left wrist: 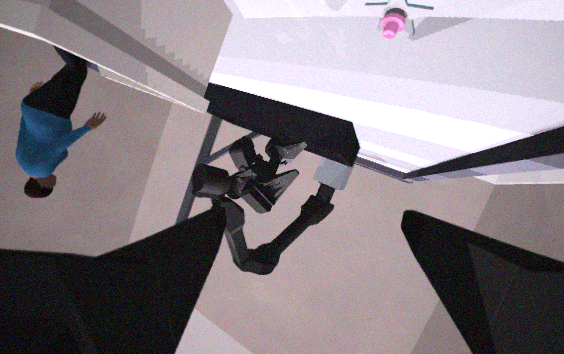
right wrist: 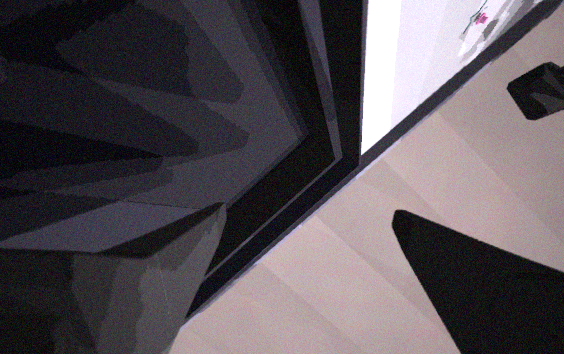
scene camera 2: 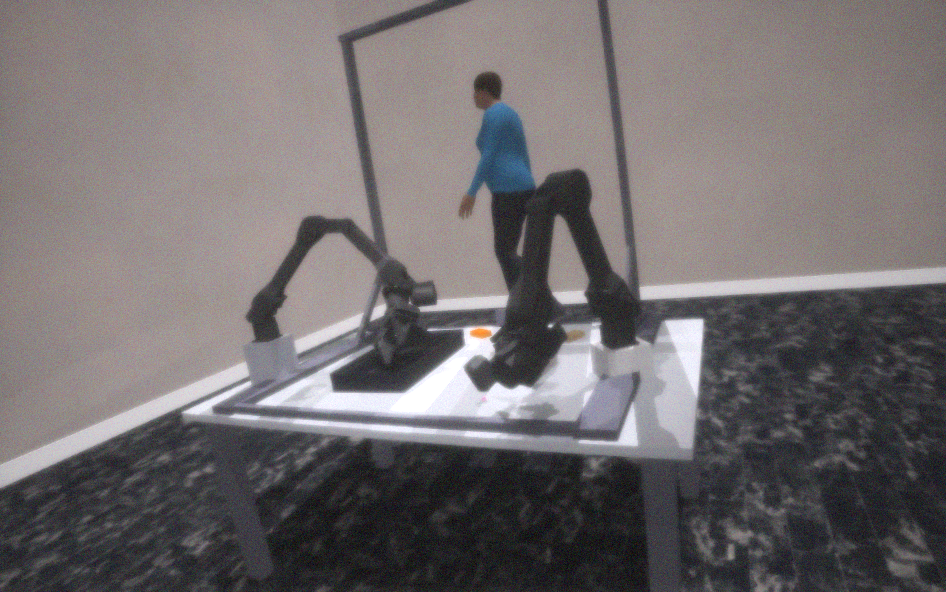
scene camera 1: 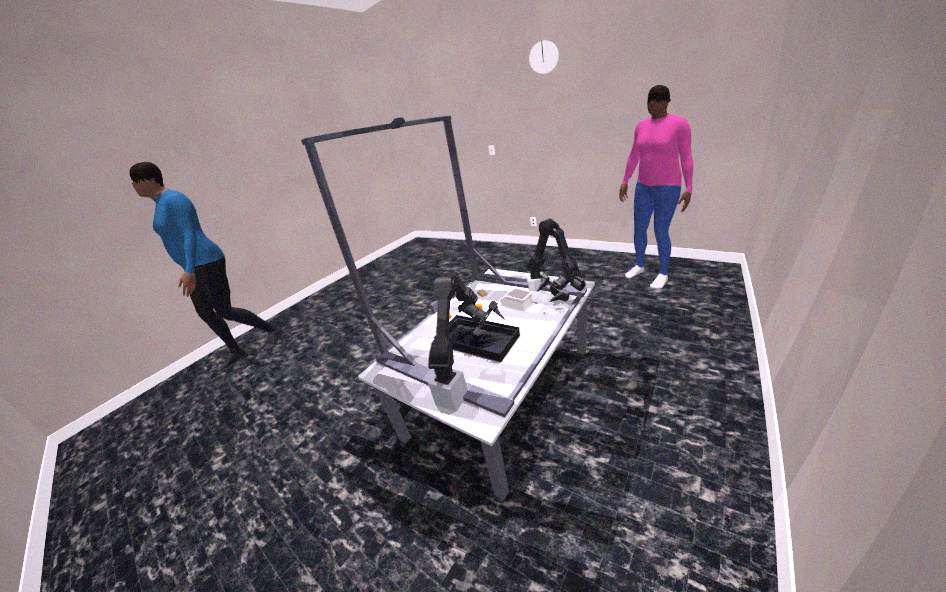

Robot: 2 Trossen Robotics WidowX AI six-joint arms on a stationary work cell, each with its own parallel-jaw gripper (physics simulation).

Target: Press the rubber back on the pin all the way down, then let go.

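Where they show: left gripper, fingertip midpoint: (left wrist: 313, 216) (scene camera 2: 477, 354) (scene camera 1: 543, 296); right gripper, fingertip midpoint: (left wrist: 302, 156) (right wrist: 308, 213) (scene camera 2: 393, 355) (scene camera 1: 500, 327); left arm's base, origin of the base link: (scene camera 2: 619, 343) (scene camera 1: 535, 276); right arm's base, origin of the base link: (scene camera 2: 267, 339) (scene camera 1: 445, 377).
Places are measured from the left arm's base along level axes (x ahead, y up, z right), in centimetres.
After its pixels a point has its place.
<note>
The small pink rubber back (left wrist: 393, 22) @(z 0.7, x 30.5, y -6.4 cm) (right wrist: 481, 19) @(z 1.2, x 30.9, y -6.4 cm) (scene camera 2: 482, 399) @(z 0.9, x 31.1, y -6.5 cm) stands on the white table with a dark part at its base and thin teal lines around it. The pin's post cannot be made out, nor how far down the back sits. My left gripper (scene camera 1: 552, 290) @(z 0.9, x 30.6, y 3.4 cm) is open and empty, above the table; in its wrist view the rubber back is beyond the fingertips, at the top right of centre. My right gripper (right wrist: 308, 213) @(z 25.3, x 48.5, y 0.0 cm) (scene camera 1: 489, 322) @(z 25.3, x 48.5, y 0.0 cm) is open and empty over the black tray (scene camera 1: 481, 353) @(z 35.2, x 60.1, y -4.7 cm) (scene camera 2: 362, 381) @(z 21.8, x 57.0, y -4.2 cm) (left wrist: 280, 111) @(z 26.0, x 41.1, y -5.5 cm), well away from the rubber back.
A pale box (scene camera 1: 517, 300) @(z 14.1, x 23.4, y -1.2 cm) stands near the left arm. An orange piece (scene camera 2: 481, 333) (scene camera 1: 479, 307) and a tan piece (scene camera 2: 574, 335) @(z 32.0, x -0.7, y -5.8 cm) (scene camera 1: 482, 293) @(z 33.8, x 1.6, y -5.5 cm) lie toward the table's far side. A dark frame (scene camera 1: 348, 237) @(z 83.5, x 49.0, y 56.0 cm) (scene camera 2: 364, 150) @(z 83.9, x 48.4, y 57.4 cm) rises over that edge. Two people stand away from the table.
</note>
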